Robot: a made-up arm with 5 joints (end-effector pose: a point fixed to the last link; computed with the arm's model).
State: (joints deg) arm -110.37 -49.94 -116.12 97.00 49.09
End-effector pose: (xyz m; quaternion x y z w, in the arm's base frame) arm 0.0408 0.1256 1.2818 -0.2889 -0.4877 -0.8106 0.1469
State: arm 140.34 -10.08 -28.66 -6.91 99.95
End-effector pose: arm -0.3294 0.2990 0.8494 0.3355 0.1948 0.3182 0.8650
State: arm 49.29 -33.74 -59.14 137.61 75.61
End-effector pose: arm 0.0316 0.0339 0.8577 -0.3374 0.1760 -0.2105 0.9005
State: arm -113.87 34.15 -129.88 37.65 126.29
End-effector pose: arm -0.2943 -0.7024 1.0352 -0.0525 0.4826 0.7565 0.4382
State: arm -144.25 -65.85 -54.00 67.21 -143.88
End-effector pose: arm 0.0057 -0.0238 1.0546 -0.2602 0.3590 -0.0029 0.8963
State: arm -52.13 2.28 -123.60 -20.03 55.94
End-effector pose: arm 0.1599 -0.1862 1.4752 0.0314 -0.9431 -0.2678 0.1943
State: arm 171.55 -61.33 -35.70 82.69 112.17
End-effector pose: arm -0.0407 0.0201 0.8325 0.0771 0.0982 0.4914 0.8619
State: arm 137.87 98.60 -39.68 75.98 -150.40
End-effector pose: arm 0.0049 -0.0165 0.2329 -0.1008 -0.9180 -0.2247 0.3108
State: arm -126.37 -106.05 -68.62 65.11 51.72
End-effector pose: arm 0.2524 0.3619 1.0053 -0.4953 -0.6496 -0.5766 0.0096
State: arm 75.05 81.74 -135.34 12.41 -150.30
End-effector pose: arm 0.2253 0.9384 0.4358 0.2148 0.2786 -0.8637 0.3609
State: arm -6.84 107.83 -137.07 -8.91 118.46
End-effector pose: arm 0.8195 -0.0689 0.1082 0.2703 -0.1837 -0.8394 0.4342
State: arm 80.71 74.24 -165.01 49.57 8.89
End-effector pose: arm 0.1742 0.9520 0.6800 0.2479 -0.2497 0.5490 0.7582
